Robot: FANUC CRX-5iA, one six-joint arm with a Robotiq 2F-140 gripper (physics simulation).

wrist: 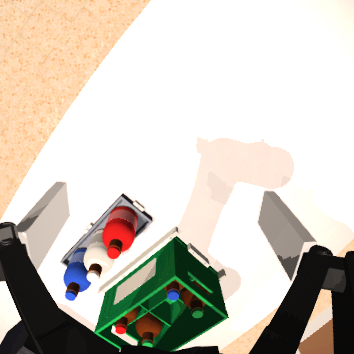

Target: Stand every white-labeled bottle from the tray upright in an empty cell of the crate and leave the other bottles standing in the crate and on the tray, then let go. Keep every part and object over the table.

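Frame: origin at the arm's base, x ahead, y left, z up, level; millimetres.
Seen in the pictures: gripper, fingertip midpoint: (pixel 165 203).
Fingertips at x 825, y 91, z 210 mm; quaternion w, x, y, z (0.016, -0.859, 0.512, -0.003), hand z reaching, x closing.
Note:
Offsets run from my fingertips to a thing's top centre. "spot": to the spot under its first point. Level surfaces: height alone.
My gripper (pixel 165 203) is open, its fingers wide apart and high above the tray and crate. A white-labeled bottle @[295 mm down, 358 mm back, 27 mm right] (pixel 96 256) with a white cap stands on the grey tray @[spot: 450 mm down, 245 mm back, 85 mm right] (pixel 144 218), left of centre in the wrist view, between a red bottle @[295 mm down, 273 mm back, 38 mm right] (pixel 119 234) and a blue bottle @[295 mm down, 442 mm back, 6 mm right] (pixel 76 276). The green crate @[280 mm down, 400 mm back, 224 mm right] (pixel 186 264) stands beside the tray at the bottom. Brown bottles stand in it, with a red cap @[spot: 292 mm down, 472 mm back, 157 mm right] (pixel 121 329), a blue cap @[292 mm down, 306 mm back, 204 mm right] (pixel 173 294) and green caps @[spot: 292 mm down, 326 mm back, 285 mm right] (pixel 197 313) @[spot: 294 mm down, 488 mm back, 239 mm right] (pixel 147 343). The crate's near bottom edge is partly hidden by the gripper body.
The white table top @[455 mm down] (pixel 165 90) is brightly lit, and the arm's shadow falls on it right of the crate. The table's edge runs along the left, with speckled tan floor (pixel 45 60) beyond. A brown surface (pixel 320 337) shows at the bottom right corner.

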